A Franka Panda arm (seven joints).
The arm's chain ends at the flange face. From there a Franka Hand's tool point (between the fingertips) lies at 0.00 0.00 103.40 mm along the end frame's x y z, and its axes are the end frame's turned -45 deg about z.
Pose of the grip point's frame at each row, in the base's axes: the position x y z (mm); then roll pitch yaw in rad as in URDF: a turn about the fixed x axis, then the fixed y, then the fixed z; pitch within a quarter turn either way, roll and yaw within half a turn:
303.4 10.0 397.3 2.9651 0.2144 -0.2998
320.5 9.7 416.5 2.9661 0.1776 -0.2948
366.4 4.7 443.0 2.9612 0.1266 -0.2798
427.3 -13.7 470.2 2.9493 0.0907 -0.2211
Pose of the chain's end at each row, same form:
329.5 20.9 496.8 2.8663 0.0291 -1.0702
343.0 21.7 516.7 2.8926 0.0034 -1.0650
383.9 19.0 543.9 2.9246 -0.0366 -1.0497
440.6 3.6 571.3 2.9411 -0.0706 -0.9906

